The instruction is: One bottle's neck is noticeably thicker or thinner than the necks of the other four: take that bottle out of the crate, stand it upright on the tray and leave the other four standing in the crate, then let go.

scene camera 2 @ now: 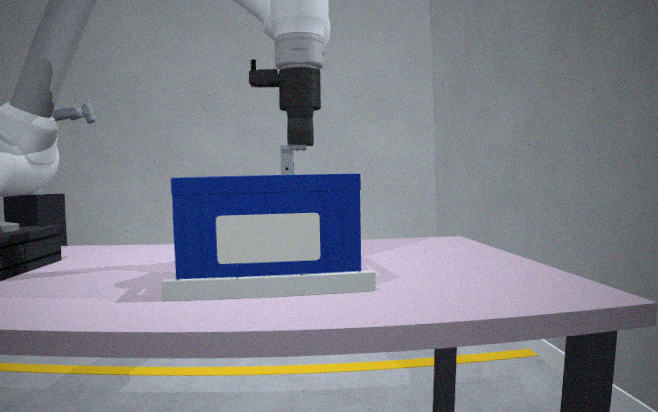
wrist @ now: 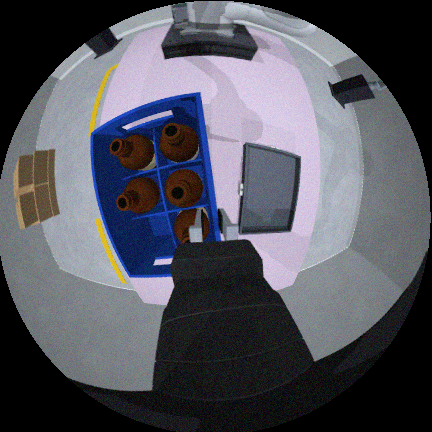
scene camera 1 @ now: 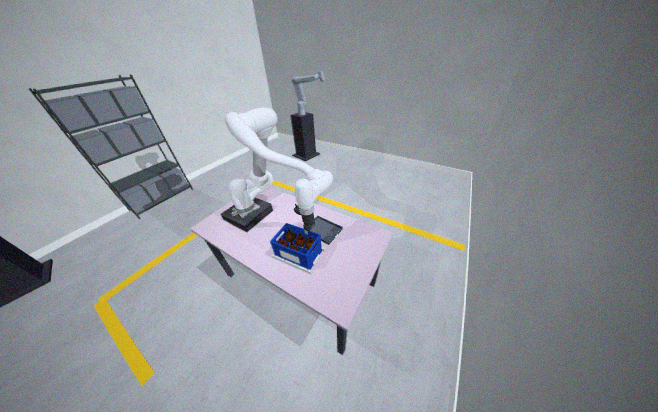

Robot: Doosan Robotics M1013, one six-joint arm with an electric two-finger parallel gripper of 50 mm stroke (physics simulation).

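Places are measured from the arm's base along level axes (x right, y ahead, z up), in millimetres.
Pixels of known places: gripper, fingertip midpoint: (wrist: 209,215) (scene camera 1: 307,232); arm's base, origin of the base link: (scene camera 1: 246,208).
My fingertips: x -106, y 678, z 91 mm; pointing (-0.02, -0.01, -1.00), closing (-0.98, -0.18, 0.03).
Ahead of a thing's pixels: the offset from my fingertips to its top centre. "spot": to the spot under its first point. Level surfaces: height alone.
The blue crate @[dx +92, dy -17, dz +9 mm] (scene camera 1: 310,259) (scene camera 2: 340,230) (wrist: 112,240) holds five brown bottles, two in the left column and three in the right column in the wrist view. The bottle @[dx +25, dy +51, dz -3 mm] (wrist: 186,224) nearest my gripper is partly covered by a finger, and its neck is mostly hidden. I cannot tell whose neck differs. My gripper (scene camera 1: 307,232) (scene camera 2: 287,170) (wrist: 209,215) points down at the crate's tray-side wall, fingers moderately apart. No bottle neck shows between them; the crate's wall shows in the gap. The tips are hidden behind the crate in scene camera 2. The dark tray @[spot: dx -206, dy -15, dz -161 mm] (scene camera 1: 327,230) (wrist: 270,190) is empty.
The crate stands on a pale base @[spot: dx +192, dy +12, dz -153 mm] (scene camera 2: 270,288) on the pink table @[dz -166 mm] (scene camera 1: 350,270) (scene camera 2: 425,290) (wrist: 285,100). The robot's black mount (scene camera 1: 245,223) (wrist: 210,47) is at the table's far end. A shelf rack stands beyond the table, and a small arm on a pedestal (scene camera 1: 303,137) stands behind.
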